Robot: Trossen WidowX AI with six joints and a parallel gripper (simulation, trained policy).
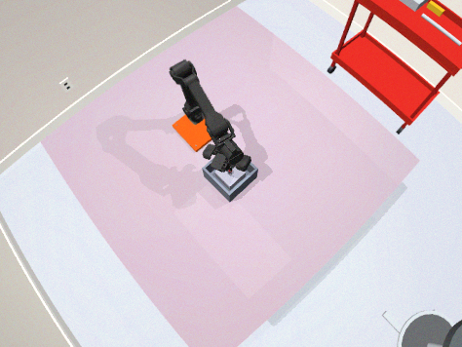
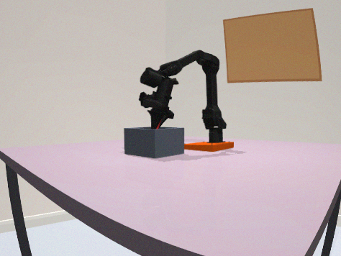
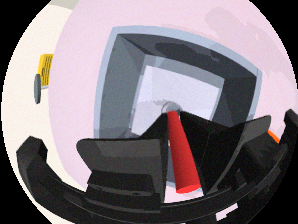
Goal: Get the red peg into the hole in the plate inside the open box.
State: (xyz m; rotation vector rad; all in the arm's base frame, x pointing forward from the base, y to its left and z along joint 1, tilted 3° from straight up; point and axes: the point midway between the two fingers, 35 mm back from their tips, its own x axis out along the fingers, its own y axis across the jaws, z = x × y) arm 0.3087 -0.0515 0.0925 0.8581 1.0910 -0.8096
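Right now my gripper tip is 4 cm above the plate. From my gripper tip the other things lie so: red peg 2 cm above, 1 cm to the left, 1 cm behind; then grey box 6 cm below.
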